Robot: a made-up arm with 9 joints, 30 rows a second.
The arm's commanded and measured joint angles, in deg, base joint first. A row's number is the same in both.
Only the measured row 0 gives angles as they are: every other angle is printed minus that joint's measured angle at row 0.
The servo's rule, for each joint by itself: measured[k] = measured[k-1] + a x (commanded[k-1-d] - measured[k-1]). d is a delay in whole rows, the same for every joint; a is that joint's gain. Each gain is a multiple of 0.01, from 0.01 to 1. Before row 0 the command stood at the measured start. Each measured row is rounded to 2 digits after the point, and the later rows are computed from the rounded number. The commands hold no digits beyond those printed.
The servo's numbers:
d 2
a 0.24 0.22 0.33 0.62 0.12 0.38 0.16 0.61 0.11
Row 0, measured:
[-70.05, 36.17, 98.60, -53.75, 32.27, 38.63, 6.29, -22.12, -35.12]
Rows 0 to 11, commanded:
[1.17, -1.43, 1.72, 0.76, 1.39, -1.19, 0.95, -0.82, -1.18]
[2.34, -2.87, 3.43, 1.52, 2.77, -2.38, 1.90, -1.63, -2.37]
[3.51, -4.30, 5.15, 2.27, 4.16, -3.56, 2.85, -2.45, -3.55]
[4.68, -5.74, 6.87, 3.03, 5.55, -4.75, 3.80, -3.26, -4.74]
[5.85, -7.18, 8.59, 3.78, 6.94, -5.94, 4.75, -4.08, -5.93]
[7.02, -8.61, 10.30, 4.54, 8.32, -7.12, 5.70, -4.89, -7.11]
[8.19, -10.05, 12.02, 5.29, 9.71, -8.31, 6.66, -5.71, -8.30]
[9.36, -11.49, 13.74, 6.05, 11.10, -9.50, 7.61, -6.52, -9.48]
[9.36, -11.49, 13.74, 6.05, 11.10, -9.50, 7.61, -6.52, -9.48]
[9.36, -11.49, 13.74, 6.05, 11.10, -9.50, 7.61, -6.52, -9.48]
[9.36, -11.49, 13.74, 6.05, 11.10, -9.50, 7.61, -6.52, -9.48]
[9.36, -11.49, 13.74, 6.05, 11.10, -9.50, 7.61, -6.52, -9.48]
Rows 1 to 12, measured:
[0.00, 0.00, 0.00, 0.00, 0.00, 0.00, 0.00, 0.00, 0.00]
[0.00, 0.00, 0.00, 0.00, 0.00, 0.00, 0.00, 0.00, 0.00]
[0.28, -0.31, 0.57, 0.47, 0.17, -0.45, 0.15, -0.50, -0.13]
[0.77, -0.87, 1.51, 1.12, 0.48, -1.18, 0.43, -1.19, -0.38]
[1.43, -1.62, 2.71, 1.83, 0.92, -2.08, 0.82, -1.96, -0.73]
[2.21, -2.53, 4.08, 2.57, 1.48, -3.09, 1.30, -2.75, -1.17]
[3.08, -3.55, 5.57, 3.32, 2.14, -4.17, 1.85, -3.56, -1.69]
[4.03, -4.66, 7.13, 4.08, 2.88, -5.29, 2.47, -4.37, -2.29]
[5.03, -5.85, 8.74, 4.83, 3.70, -6.44, 3.14, -5.19, -2.95]
[6.07, -7.09, 10.39, 5.59, 4.59, -7.60, 3.86, -6.00, -3.67]
[6.86, -8.06, 11.50, 5.88, 5.37, -8.32, 4.46, -6.32, -4.31]
[7.46, -8.81, 12.24, 5.99, 6.06, -8.77, 4.96, -6.44, -4.88]

